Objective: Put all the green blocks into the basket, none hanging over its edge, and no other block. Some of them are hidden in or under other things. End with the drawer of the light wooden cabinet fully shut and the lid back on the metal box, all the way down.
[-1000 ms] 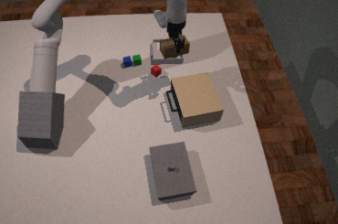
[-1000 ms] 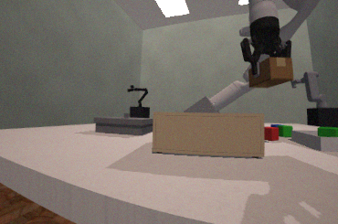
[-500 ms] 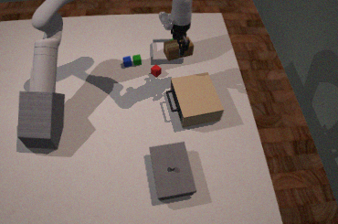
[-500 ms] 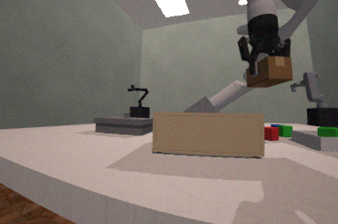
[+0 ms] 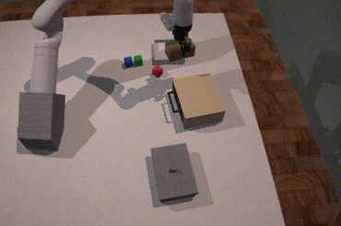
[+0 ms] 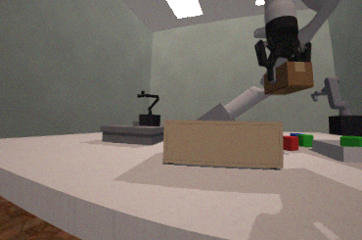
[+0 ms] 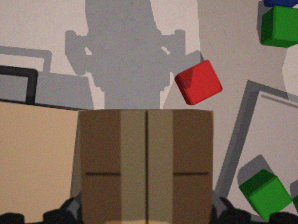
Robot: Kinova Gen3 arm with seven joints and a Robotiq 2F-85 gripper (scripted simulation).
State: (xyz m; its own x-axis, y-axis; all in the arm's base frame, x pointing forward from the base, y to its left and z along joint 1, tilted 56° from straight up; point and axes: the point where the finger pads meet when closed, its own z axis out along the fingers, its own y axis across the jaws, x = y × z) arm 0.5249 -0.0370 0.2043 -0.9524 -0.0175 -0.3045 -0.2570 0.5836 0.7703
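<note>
The red block is 17 cm below my hand, 9 cm behind it and 3 cm to the left of it. From my hand the other things lie so: basket (17 cm below, 16 cm to the left, 2 cm behind); then cardboard box (right at my hand); then light wooden cabinet (16 cm to the right, 15 cm below, 5 cm ahead).
</note>
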